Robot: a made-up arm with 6 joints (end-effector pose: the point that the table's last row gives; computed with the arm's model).
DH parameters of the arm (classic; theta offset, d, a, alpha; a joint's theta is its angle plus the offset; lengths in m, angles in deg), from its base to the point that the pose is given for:
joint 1: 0 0.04 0.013 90
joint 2: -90 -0.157 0.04 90
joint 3: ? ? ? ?
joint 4: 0 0.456 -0.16 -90
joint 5: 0 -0.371 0.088 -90
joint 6: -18.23 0 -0.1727 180
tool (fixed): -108.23 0.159 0 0
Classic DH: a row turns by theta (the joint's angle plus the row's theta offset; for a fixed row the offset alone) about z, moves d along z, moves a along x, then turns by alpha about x.
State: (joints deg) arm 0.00 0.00 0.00 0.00 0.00 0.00
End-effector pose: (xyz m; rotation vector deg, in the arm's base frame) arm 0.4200 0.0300 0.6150 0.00 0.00 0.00
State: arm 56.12 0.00 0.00 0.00 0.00 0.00
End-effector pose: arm 0.2093 0.3654 0.6150 0.00 0.00 56.12
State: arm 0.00 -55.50 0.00 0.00 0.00 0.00
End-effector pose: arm 0.7174 0.0300 0.0302 0.00 55.50 0.00
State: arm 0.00 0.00 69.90 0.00 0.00 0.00
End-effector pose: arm 0.4200 0.6909 0.3306 -69.90 0.00 0.00
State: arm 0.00 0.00 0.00 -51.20 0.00 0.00
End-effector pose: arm 0.0774 -0.2131 0.6150 0.00 0.00 -51.20
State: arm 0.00 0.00 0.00 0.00 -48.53 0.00
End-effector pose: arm 0.4200 -0.0635 0.5043 48.53 0.00 0.00
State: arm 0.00 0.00 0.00 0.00 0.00 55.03
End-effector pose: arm 0.2625 0.0557 0.6150 0.00 0.00 -55.03
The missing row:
joint 3: -90 0.018 0.109 90
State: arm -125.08 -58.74 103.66 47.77 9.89 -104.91
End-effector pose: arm 0.7312 -0.0002 -0.5665 98.86 39.00 80.73
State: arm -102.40 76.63 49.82 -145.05 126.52 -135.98
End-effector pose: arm 0.3116 0.1007 -0.4163 38.66 -56.59 -84.56
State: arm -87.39 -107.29 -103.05 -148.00 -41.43 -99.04
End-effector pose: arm -0.5020 0.0374 0.6252 -59.73 -75.26 112.87
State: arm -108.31 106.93 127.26 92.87 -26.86 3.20
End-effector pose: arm 0.0405 -0.7624 0.5273 -35.09 63.24 -139.89
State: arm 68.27 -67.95 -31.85 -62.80 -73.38 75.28
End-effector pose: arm 0.3491 0.0527 0.3162 -5.42 44.41 -113.60
